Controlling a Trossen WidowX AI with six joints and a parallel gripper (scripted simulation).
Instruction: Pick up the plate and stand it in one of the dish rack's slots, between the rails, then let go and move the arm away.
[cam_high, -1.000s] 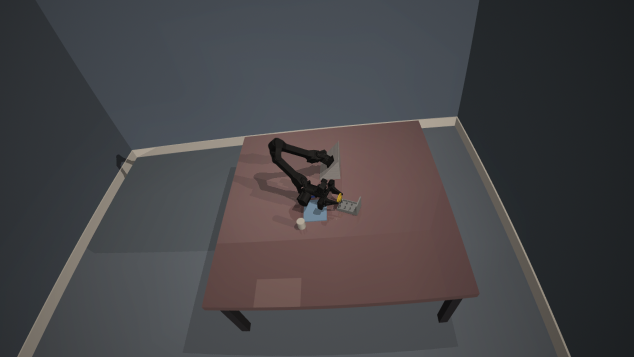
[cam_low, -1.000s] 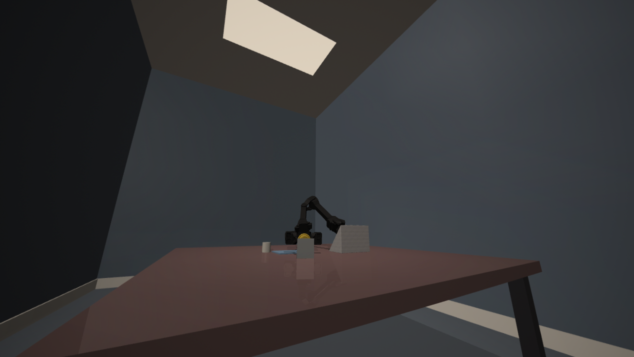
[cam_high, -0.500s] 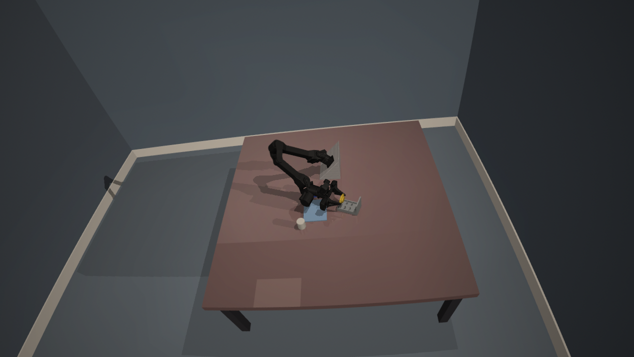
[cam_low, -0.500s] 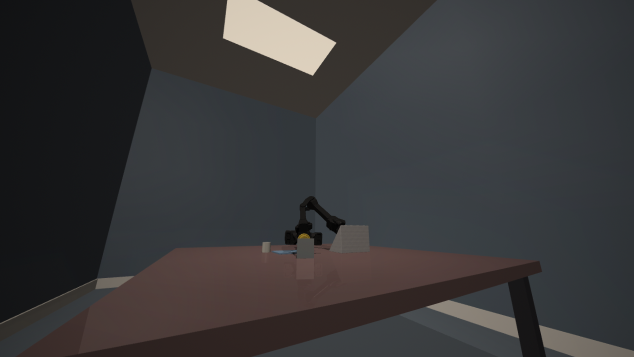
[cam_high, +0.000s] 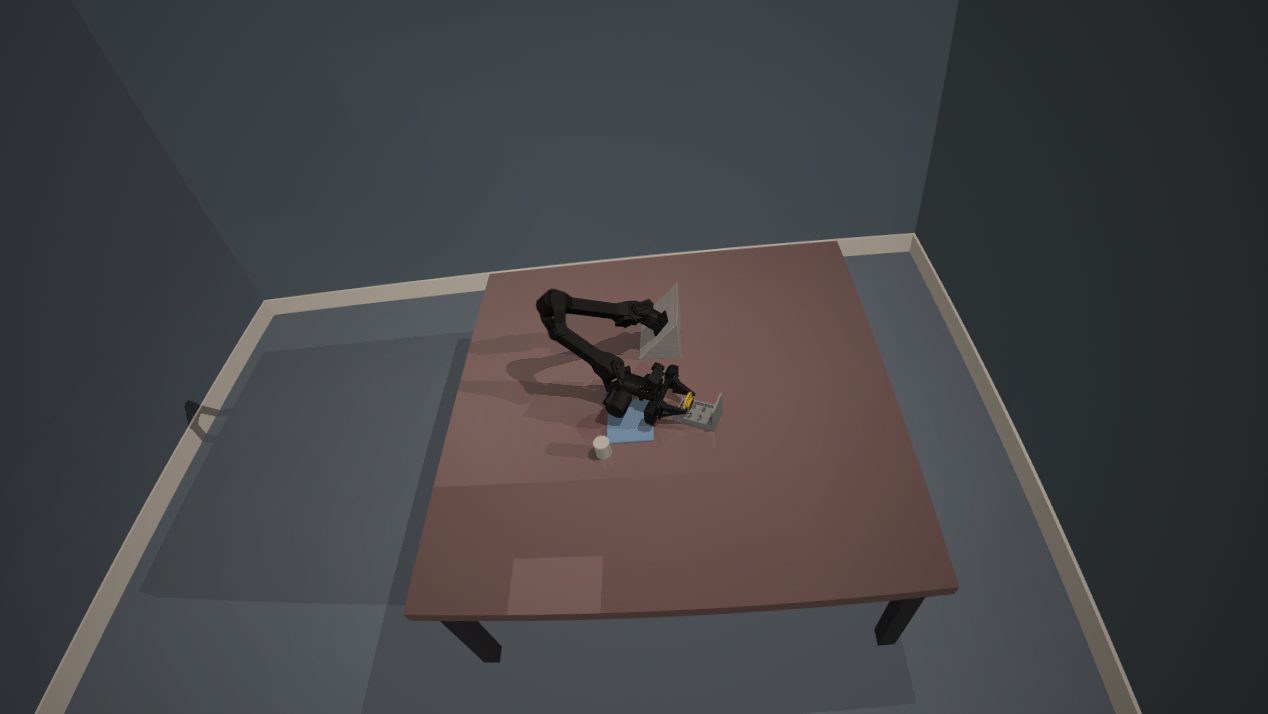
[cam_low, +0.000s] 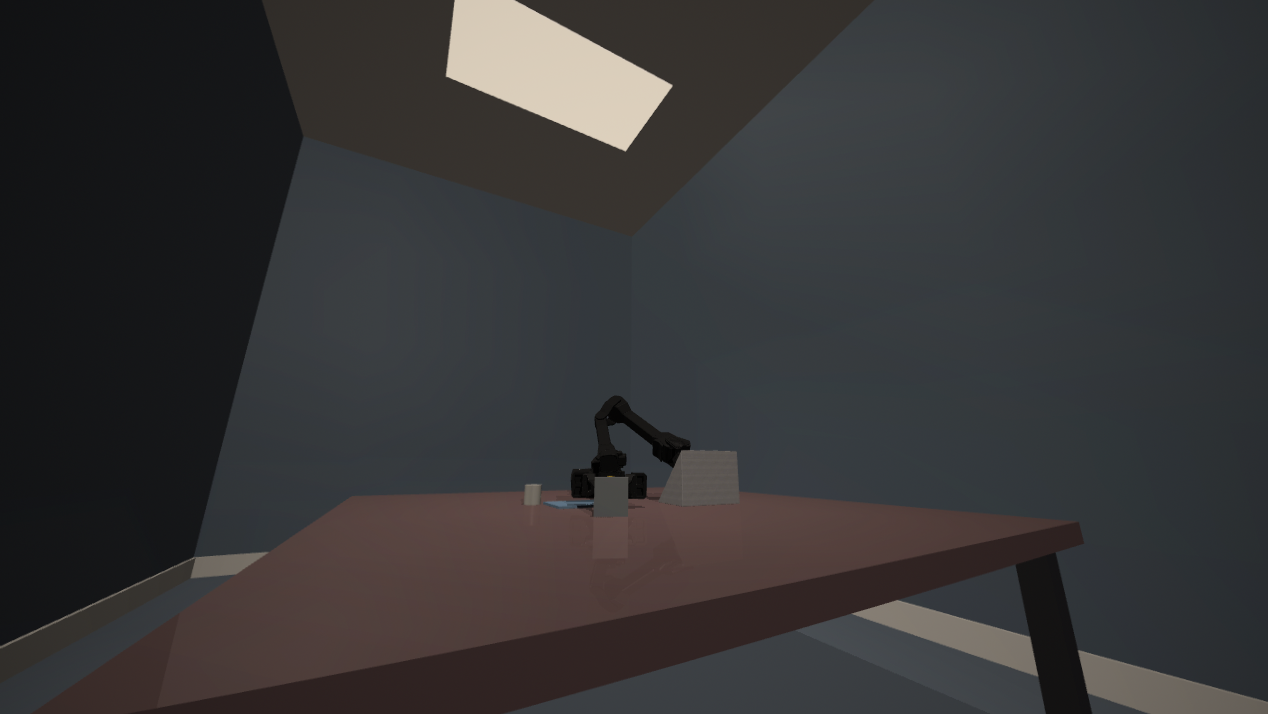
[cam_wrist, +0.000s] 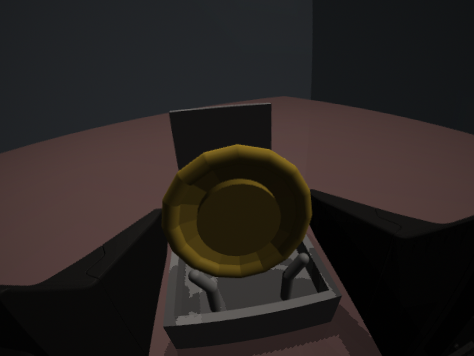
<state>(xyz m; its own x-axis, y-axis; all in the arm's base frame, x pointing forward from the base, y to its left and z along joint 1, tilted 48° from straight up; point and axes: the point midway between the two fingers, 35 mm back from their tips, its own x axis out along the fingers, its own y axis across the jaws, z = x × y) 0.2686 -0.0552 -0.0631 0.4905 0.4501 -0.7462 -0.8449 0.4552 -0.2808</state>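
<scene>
Now: the yellow plate 1 cm to the right of my gripper tip. Also, from my gripper tip: blue mat 17 cm to the right, 4 cm below, 1 cm behind; grey dish rack 2 cm to the left, 2 cm below, 1 cm ahead; blue spoon 20 cm to the right, 12 cm behind, 4 cm below.
</scene>
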